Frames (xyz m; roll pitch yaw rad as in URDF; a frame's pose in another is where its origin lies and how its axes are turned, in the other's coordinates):
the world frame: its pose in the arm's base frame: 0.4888 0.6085 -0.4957 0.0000 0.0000 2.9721
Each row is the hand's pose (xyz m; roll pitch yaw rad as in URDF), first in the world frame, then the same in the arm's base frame.
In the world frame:
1: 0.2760 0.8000 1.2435 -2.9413 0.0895 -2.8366
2: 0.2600 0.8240 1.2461 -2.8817 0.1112 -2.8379
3: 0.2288 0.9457 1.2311 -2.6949 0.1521 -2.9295
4: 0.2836 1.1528 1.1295 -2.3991 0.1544 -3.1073
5: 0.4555 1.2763 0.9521 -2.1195 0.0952 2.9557
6: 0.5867 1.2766 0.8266 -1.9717 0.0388 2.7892
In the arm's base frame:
1: 0.0818 -0.1335 0.7478 -2.9413 0.0895 0.1355
2: 0.0935 -0.1598 0.7504 -2.8817 0.1112 0.1342
3: 0.1038 -0.2851 0.7354 -2.6949 0.1521 0.0426
4: 0.0148 -0.4799 0.6338 -2.3991 0.1544 -0.1352
5: -0.1755 -0.5727 0.4564 -2.1195 0.0952 -0.3554
6: -0.3048 -0.5508 0.3309 -1.9717 0.0388 -0.5219

